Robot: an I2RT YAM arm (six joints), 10 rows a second.
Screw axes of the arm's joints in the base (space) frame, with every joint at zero. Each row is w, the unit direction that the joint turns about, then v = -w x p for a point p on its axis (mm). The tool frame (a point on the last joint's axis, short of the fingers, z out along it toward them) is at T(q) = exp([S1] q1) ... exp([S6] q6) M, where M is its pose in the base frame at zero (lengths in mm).
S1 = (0, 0, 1, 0.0, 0.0, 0.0)
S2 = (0, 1, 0, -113.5, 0.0, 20.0)
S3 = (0, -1, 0, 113.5, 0.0, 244.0)
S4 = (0, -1, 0, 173.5, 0.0, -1.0)
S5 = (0, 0, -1, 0.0, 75.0, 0.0)
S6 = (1, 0, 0, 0.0, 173.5, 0.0)
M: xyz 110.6 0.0 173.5 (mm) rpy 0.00 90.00 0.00 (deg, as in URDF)
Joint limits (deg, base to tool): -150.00..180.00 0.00..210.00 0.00..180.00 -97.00..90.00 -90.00..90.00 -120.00..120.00
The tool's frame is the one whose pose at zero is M.
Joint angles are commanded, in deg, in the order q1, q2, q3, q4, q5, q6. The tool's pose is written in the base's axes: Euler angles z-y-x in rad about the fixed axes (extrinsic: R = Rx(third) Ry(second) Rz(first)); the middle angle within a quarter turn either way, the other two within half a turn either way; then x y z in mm. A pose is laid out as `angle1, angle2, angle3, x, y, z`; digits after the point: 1 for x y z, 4 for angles.
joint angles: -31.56, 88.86, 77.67, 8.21, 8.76, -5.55
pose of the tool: -1.7360, 0.8653, 1.6501, 317.4, -201.3, 383.1
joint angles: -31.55, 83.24, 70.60, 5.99, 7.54, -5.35
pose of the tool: -1.8196, 0.8796, 1.7519, 295.5, -186.9, 367.9
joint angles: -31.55, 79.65, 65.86, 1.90, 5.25, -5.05
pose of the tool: -1.9448, 0.8987, 1.9066, 281.1, -176.4, 350.5
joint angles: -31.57, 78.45, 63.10, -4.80, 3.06, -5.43
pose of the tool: -2.1443, 0.8800, 2.1411, 273.5, -170.3, 327.4
